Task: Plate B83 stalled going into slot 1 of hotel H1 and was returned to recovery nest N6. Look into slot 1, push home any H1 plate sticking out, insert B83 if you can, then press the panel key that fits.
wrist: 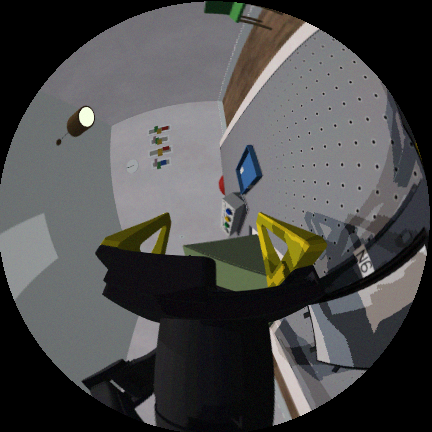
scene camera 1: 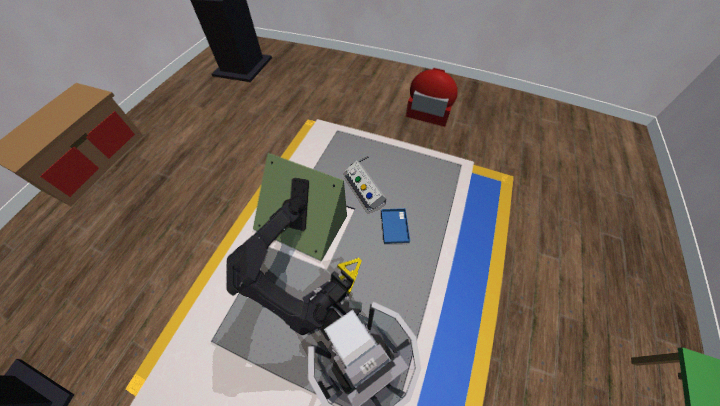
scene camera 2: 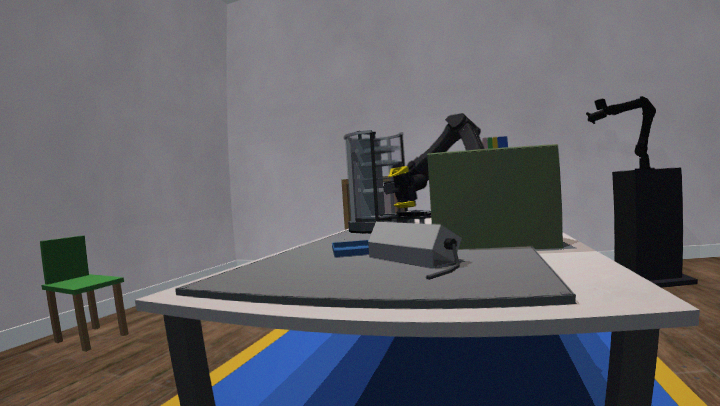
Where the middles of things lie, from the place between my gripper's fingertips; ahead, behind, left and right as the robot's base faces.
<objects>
The glass-walled plate rack (scene camera 1: pixel 394 364) lies 10 cm ahead of my hand, 28 cm to the right of it and 5 cm above it.
</objects>
